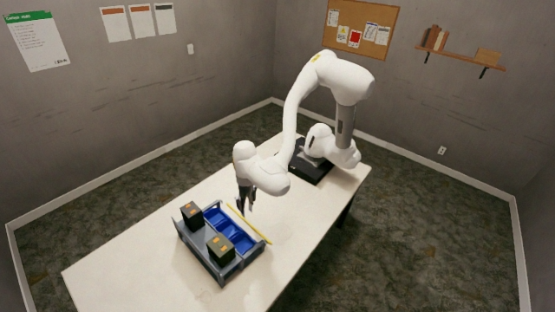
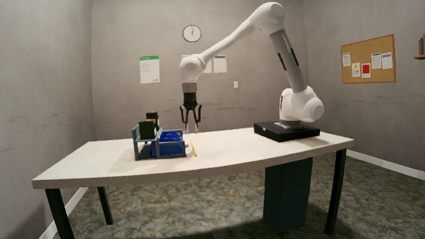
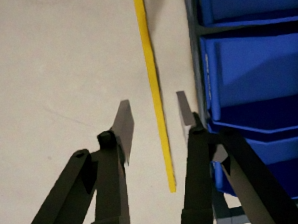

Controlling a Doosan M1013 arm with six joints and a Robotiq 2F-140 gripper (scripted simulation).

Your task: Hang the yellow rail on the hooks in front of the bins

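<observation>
My gripper is now 110 mm above the yellow rail.
</observation>
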